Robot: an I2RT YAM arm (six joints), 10 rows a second.
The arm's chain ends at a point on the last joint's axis. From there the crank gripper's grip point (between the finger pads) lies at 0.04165 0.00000 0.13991 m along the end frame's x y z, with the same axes.
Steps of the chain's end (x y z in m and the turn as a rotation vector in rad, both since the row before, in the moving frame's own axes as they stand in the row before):
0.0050 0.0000 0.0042 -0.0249 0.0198 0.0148
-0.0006 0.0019 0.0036 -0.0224 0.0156 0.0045
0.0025 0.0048 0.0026 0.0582 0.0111 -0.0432
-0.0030 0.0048 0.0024 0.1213 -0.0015 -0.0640
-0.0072 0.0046 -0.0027 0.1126 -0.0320 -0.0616
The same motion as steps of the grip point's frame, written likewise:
0.0077 0.0041 0.0033 -0.0249 0.0198 0.0148
0.0016 0.0052 0.0029 -0.0224 0.0156 0.0045
0.0038 -0.0052 0.0018 0.0582 0.0111 -0.0432
-0.0038 -0.0148 0.0013 0.1213 -0.0015 -0.0640
-0.0122 -0.0136 -0.0025 0.1126 -0.0320 -0.0616

